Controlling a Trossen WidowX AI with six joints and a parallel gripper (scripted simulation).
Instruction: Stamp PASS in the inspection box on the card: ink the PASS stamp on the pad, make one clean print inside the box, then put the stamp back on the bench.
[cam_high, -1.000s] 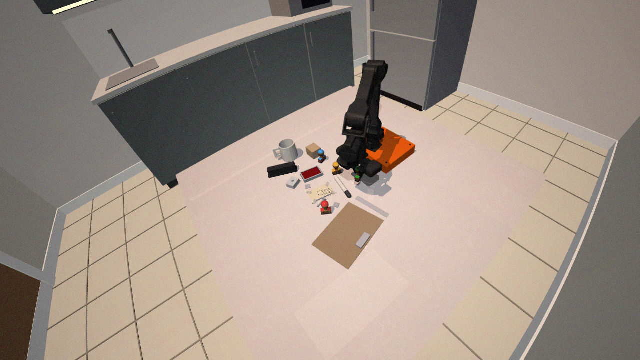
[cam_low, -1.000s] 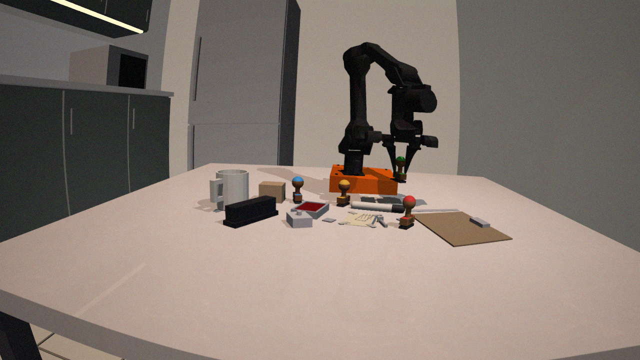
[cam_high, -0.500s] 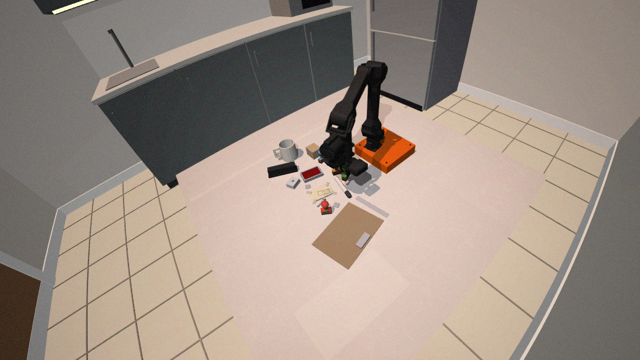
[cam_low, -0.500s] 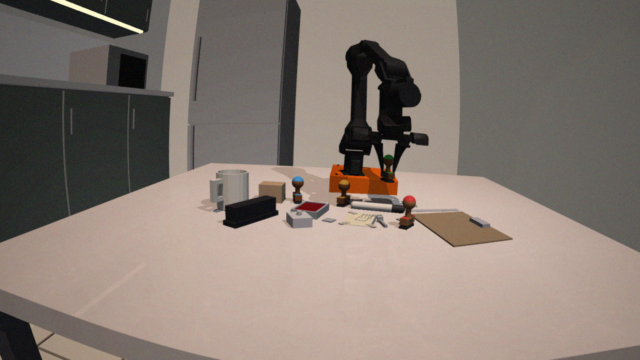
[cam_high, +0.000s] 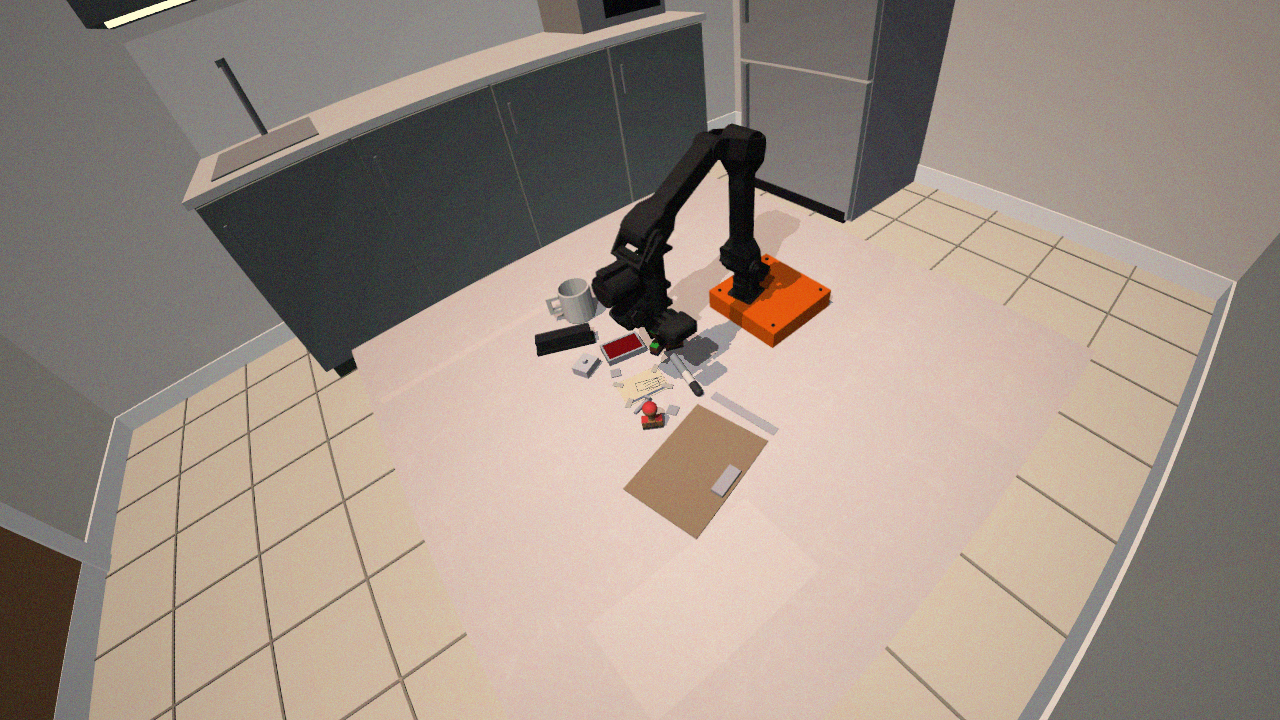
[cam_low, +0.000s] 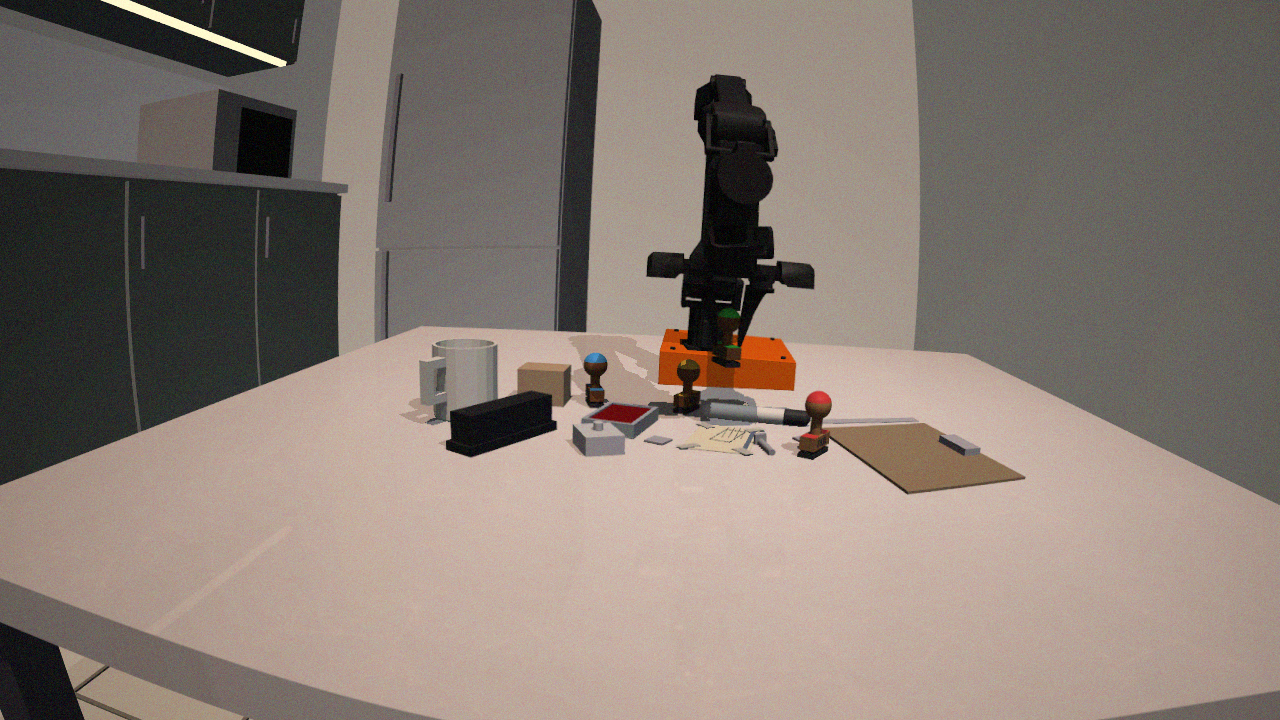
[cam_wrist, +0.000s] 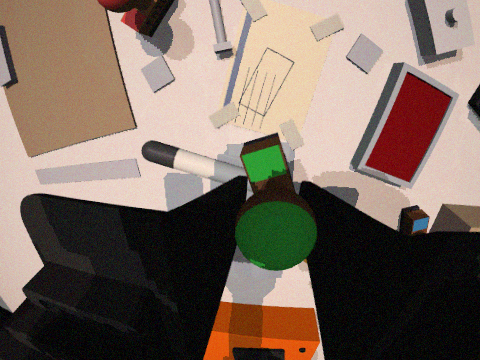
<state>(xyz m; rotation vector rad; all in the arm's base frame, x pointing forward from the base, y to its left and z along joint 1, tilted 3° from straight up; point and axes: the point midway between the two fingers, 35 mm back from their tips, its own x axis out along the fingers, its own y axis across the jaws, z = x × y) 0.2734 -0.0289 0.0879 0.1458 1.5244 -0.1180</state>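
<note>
Right now my gripper tip is 12 cm to the left of the red ink pad and 9 cm above it. Also, from my gripper tip: cream card 10 cm below, 5 cm ahead, 1 cm to the right; then green-knobbed stamp right at my gripper tip; then marker 8 cm below, 6 cm to the left, 1 cm behind.
</note>
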